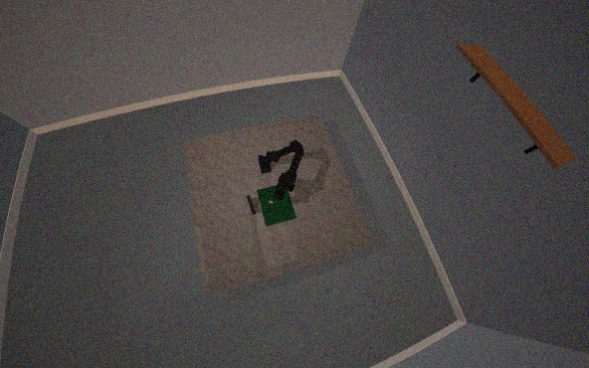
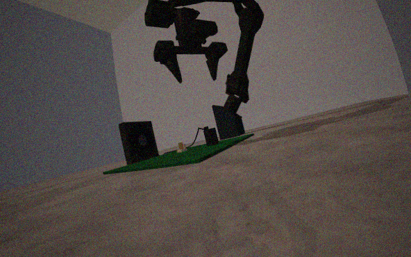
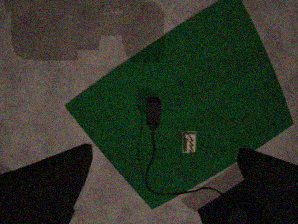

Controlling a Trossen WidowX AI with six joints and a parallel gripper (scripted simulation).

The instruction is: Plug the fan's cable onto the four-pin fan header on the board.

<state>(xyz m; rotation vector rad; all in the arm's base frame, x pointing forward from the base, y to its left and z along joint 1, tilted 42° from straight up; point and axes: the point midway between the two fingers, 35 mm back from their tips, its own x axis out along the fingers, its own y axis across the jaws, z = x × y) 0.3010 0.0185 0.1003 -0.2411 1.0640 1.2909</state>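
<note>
The fan plug is 10 mm behind my gripper tip, 10 mm to the right of it and 140 mm below it. From my gripper tip the other things lie so: green board 40 mm ahead, 50 mm to the right, 180 mm below; then black fan 40 mm ahead, 230 mm to the right, 100 mm below; then four-pin fan header 20 mm ahead, 90 mm to the right, 160 mm below.
</note>
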